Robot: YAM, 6 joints.
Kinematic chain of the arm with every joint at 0, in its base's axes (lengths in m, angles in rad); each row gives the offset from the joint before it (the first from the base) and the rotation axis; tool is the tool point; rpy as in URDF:
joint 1: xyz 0 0 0.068 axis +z
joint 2: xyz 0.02 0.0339 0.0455 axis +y
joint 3: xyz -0.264 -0.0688 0 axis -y
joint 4: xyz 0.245 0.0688 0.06 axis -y
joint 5: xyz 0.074 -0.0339 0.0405 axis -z
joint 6: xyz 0.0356 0 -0.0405 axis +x
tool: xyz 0 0 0 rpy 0 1.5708 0
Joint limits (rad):
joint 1: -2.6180..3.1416
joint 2: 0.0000..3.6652
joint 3: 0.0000..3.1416
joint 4: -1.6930..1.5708
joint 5: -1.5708..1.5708
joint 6: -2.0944..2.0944
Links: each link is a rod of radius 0.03 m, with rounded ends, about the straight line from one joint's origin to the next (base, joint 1, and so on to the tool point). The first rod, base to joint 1, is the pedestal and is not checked.
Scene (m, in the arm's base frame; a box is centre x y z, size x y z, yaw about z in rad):
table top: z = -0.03
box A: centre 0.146 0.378 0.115 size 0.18 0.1 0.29 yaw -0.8
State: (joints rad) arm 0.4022 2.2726 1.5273 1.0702 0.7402 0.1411
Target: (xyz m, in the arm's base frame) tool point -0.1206 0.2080 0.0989
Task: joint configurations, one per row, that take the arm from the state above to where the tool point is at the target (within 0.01 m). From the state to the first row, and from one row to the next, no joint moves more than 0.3 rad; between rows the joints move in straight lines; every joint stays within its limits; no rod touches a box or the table.
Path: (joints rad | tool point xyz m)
1: 0.3740 1.9916 1.5184 1.1625 0.5945 0.1585 | 0.4291 0.1470 0.3620
2: 0.3459 1.7105 1.5095 1.2548 0.4488 0.1759 | 0.3451 0.1079 0.4770
3: 0.3177 1.4295 1.5006 1.3470 0.3031 0.1933 | 0.2307 0.0647 0.5588
4: 0.2896 1.1485 1.4917 1.4393 0.1574 0.2107 | 0.0968 0.0230 0.6000
5: 0.5516 1.2314 1.3583 1.3301 0.3727 0.3206 | 0.1599 0.0831 0.5594
6: 0.8136 1.3143 1.2250 1.2209 0.5880 0.4305 | 0.1836 0.1656 0.5006
7: 1.0756 1.3973 1.0916 1.1117 0.8033 0.5404 | 0.1625 0.2469 0.4282
8: 1.3376 1.4802 0.9582 1.0025 1.0186 0.6503 | 0.1036 0.3049 0.3491
9: 1.5996 1.5631 0.8249 0.8933 1.2339 0.7601 | 0.0242 0.3251 0.2702
10: 1.7960 1.6187 0.6343 0.9641 1.0473 0.5538 | -0.0392 0.3090 0.2045
11: 1.9924 1.6744 0.4436 1.0348 0.8606 0.3474 | -0.0903 0.2674 0.1462
12: 2.1888 1.7300 0.2530 1.1055 0.6739 0.1411 | -0.1206 0.2080 0.0989

